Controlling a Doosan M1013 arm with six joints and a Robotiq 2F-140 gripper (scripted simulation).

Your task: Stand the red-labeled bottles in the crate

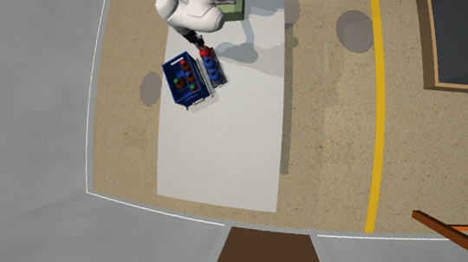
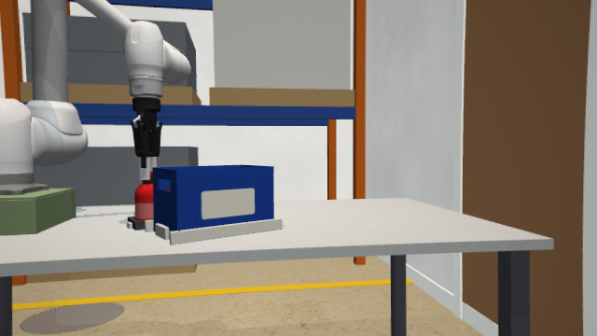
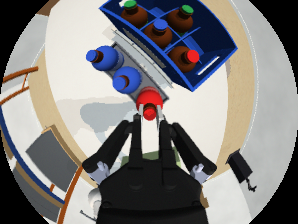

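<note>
Now: the red-labeled bottle 90 mm below my hand. From my hand the other things lie so: blue crate: 190 mm ahead, 100 mm to the right, 90 mm below.
</note>
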